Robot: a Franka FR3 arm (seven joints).
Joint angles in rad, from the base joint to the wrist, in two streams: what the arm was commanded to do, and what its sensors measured. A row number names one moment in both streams.
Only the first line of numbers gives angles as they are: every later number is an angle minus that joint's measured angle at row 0.
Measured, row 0: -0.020, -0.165, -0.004, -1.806, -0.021, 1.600, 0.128
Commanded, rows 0 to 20: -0.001, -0.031, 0.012, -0.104, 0.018, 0.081, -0.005; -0.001, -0.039, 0.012, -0.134, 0.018, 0.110, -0.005; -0.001, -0.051, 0.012, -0.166, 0.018, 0.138, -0.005; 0.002, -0.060, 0.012, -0.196, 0.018, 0.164, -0.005; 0.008, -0.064, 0.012, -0.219, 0.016, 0.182, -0.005; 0.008, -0.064, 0.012, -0.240, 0.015, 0.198, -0.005; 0.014, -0.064, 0.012, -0.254, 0.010, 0.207, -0.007; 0.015, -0.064, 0.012, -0.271, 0.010, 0.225, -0.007; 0.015, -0.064, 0.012, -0.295, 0.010, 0.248, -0.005; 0.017, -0.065, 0.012, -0.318, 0.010, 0.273, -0.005; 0.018, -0.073, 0.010, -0.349, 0.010, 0.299, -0.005; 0.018, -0.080, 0.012, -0.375, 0.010, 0.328, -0.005; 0.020, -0.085, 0.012, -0.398, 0.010, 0.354, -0.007; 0.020, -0.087, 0.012, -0.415, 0.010, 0.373, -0.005; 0.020, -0.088, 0.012, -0.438, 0.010, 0.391, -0.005; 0.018, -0.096, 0.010, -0.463, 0.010, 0.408, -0.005; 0.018, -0.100, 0.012, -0.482, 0.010, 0.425, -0.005; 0.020, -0.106, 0.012, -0.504, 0.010, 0.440, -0.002; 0.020, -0.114, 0.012, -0.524, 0.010, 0.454, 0.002; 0.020, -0.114, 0.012, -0.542, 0.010, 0.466, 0.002; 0.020, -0.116, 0.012, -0.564, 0.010, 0.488, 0.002
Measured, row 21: 0.015, -0.064, 0.011, -0.468, 0.000, 0.418, -0.001
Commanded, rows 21 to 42: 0.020, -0.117, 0.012, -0.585, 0.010, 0.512, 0.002; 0.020, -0.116, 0.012, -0.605, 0.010, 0.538, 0.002; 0.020, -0.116, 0.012, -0.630, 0.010, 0.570, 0.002; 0.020, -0.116, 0.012, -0.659, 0.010, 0.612, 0.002; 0.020, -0.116, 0.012, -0.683, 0.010, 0.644, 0.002; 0.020, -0.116, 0.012, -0.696, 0.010, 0.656, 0.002; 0.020, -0.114, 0.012, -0.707, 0.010, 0.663, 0.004; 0.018, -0.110, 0.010, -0.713, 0.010, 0.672, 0.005; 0.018, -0.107, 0.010, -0.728, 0.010, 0.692, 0.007; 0.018, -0.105, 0.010, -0.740, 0.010, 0.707, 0.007; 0.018, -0.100, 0.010, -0.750, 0.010, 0.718, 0.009; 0.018, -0.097, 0.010, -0.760, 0.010, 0.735, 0.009; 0.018, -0.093, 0.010, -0.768, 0.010, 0.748, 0.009; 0.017, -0.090, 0.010, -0.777, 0.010, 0.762, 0.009; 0.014, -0.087, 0.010, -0.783, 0.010, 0.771, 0.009; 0.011, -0.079, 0.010, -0.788, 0.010, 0.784, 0.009; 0.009, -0.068, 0.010, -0.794, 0.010, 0.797, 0.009; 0.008, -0.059, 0.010, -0.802, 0.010, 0.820, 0.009; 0.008, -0.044, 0.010, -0.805, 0.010, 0.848, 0.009; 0.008, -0.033, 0.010, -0.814, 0.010, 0.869, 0.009; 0.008, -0.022, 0.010, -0.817, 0.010, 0.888, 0.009; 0.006, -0.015, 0.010, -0.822, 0.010, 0.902, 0.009
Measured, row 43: 0.014, -0.042, 0.006, -0.795, 0.000, 0.831, 0.003
